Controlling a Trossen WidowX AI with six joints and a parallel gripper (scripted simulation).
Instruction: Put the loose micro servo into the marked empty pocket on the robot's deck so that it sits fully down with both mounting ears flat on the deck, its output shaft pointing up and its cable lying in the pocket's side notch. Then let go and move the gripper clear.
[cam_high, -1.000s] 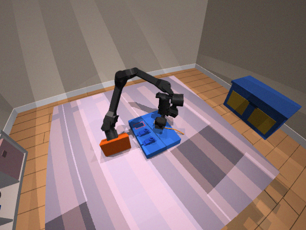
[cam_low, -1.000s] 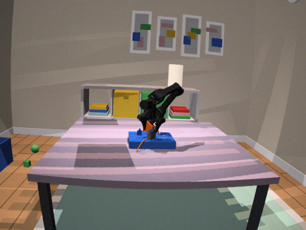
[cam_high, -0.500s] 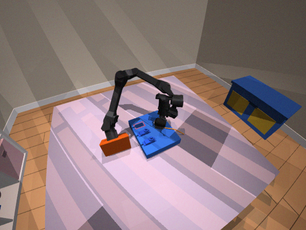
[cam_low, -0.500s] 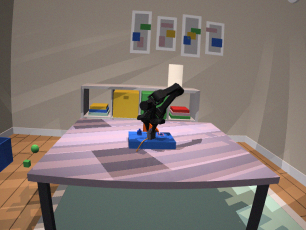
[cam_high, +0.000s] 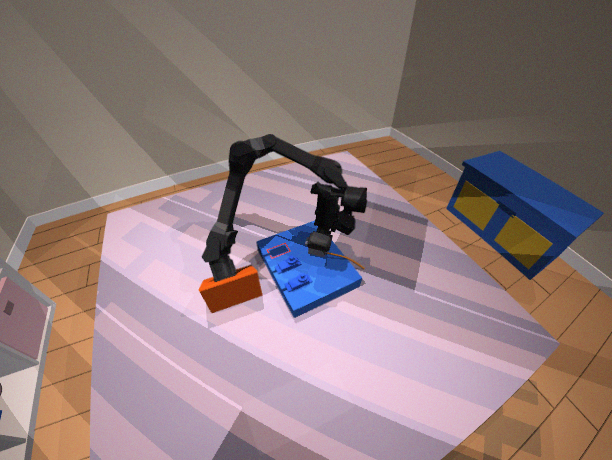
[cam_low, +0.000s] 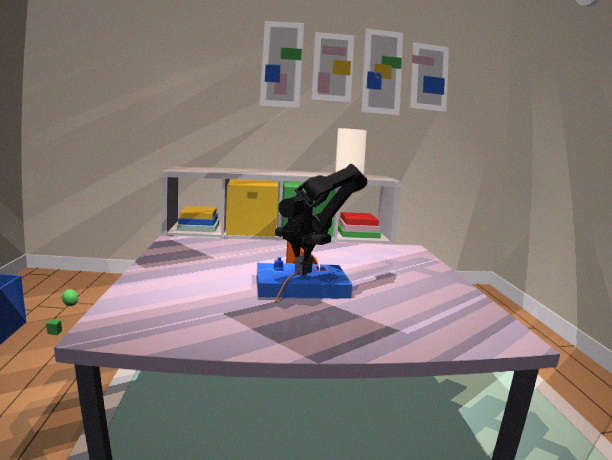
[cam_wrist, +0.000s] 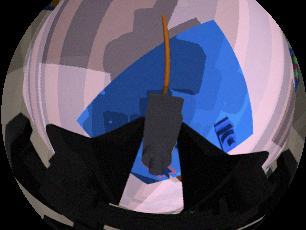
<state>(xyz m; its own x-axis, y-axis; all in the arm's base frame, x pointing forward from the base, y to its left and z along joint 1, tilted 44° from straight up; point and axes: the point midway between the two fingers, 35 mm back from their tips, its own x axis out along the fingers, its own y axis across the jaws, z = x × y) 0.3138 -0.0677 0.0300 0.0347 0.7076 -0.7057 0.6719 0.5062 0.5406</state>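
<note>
Right now my gripper tip is 80 mm above the blue deck, 10 mm to the right of it and 10 mm past it.
</note>
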